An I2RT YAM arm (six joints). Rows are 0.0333 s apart.
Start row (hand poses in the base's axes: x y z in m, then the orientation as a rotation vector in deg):
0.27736 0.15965 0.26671 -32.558 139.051 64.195
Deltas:
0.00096 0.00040 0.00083 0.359 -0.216 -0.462
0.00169 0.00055 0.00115 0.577 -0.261 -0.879
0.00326 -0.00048 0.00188 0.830 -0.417 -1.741
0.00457 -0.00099 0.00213 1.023 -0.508 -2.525
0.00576 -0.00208 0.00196 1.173 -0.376 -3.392
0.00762 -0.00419 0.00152 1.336 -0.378 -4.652
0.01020 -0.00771 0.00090 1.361 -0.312 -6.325
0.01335 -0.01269 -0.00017 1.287 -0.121 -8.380
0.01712 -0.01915 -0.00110 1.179 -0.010 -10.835
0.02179 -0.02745 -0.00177 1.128 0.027 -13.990
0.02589 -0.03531 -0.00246 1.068 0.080 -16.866
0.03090 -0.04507 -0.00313 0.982 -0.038 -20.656
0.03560 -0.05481 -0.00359 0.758 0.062 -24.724
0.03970 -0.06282 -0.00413 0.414 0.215 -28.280
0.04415 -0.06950 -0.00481 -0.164 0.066 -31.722
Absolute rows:
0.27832 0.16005 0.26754 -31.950 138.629 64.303
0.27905 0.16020 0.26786 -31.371 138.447 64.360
0.28062 0.15917 0.26859 -30.266 138.150 64.213
0.28193 0.15866 0.26884 -29.253 137.944 64.063
0.28312 0.15757 0.26867 -28.054 137.949 63.947
0.28498 0.15546 0.26823 -26.417 137.820 63.608
0.28756 0.15194 0.26761 -24.279 137.817 62.969
0.29071 0.14696 0.26654 -21.644 137.941 62.114
0.29448 0.14050 0.26561 -18.567 137.954 60.993
0.29915 0.13220 0.26494 -14.663 137.745 59.574
0.30325 0.12434 0.26425 -11.124 137.503 58.256
0.30826 0.11458 0.26358 -6.597 136.929 56.390
0.31296 0.10484 0.26312 -1.711 136.446 54.320
0.31706 0.09683 0.26258 2.512 136.056 52.352
0.32151 0.09015 0.26190 6.336 135.503 50.021

